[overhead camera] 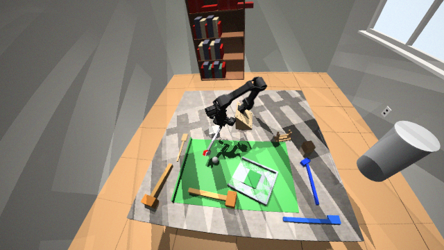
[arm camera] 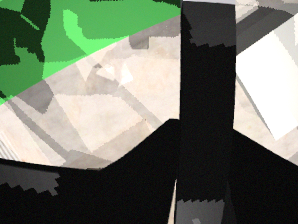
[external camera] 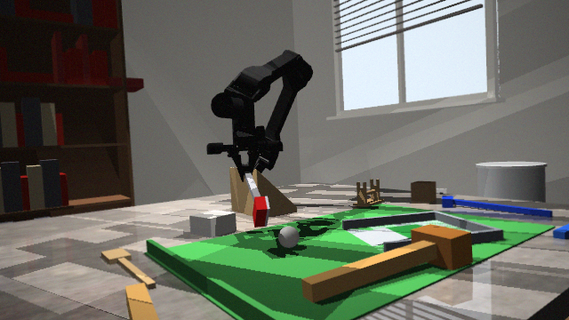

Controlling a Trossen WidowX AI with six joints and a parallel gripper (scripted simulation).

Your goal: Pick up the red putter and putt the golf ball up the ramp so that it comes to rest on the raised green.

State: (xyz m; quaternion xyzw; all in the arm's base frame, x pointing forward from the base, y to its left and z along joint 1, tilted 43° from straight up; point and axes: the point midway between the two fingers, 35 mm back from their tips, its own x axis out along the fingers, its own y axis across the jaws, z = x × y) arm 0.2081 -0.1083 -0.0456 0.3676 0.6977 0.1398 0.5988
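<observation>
Now: the white block 100 mm below my gripper tip, 90 mm to the right of it and 20 mm behind it. From my gripper tip the other things lie so: green mat 270 mm ahead, 120 mm below, 110 mm to the left; then red putter 110 mm ahead, 40 mm to the right; then white golf ball 230 mm ahead, 90 mm below, 20 mm to the right.
</observation>
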